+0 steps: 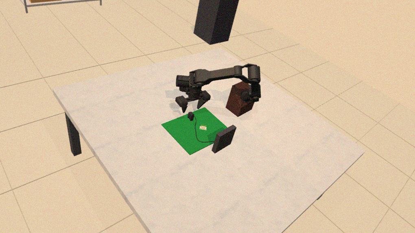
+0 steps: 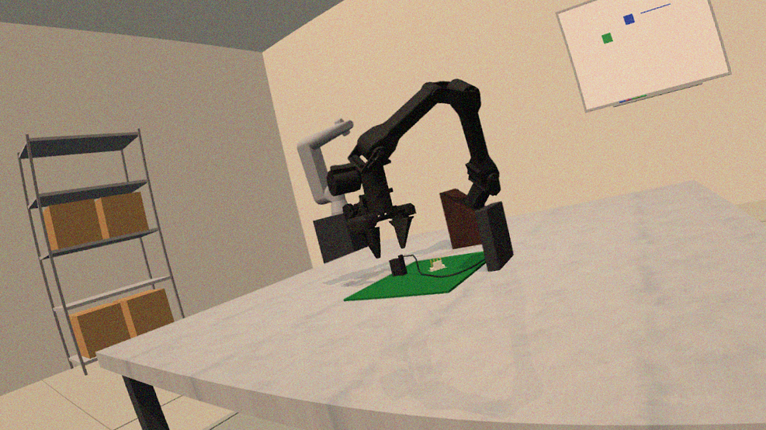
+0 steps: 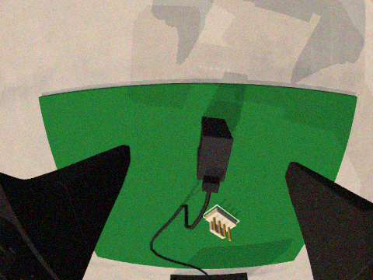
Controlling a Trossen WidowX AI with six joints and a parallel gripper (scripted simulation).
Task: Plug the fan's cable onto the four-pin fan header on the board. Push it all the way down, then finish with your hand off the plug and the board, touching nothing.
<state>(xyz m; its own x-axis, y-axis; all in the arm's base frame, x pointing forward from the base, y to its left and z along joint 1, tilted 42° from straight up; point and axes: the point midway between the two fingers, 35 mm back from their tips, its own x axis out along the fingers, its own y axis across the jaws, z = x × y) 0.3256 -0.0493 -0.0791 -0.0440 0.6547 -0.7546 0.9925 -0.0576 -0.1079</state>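
Now: the black plug 10 mm to the left of my gripper tip and 40 mm below it. From my gripper tip the other things lie so: four-pin fan header (20 mm behind, 100 mm to the left, 60 mm below); then green board (10 mm ahead, 90 mm to the left, 70 mm below); then dark fan (10 mm behind, 240 mm to the left).
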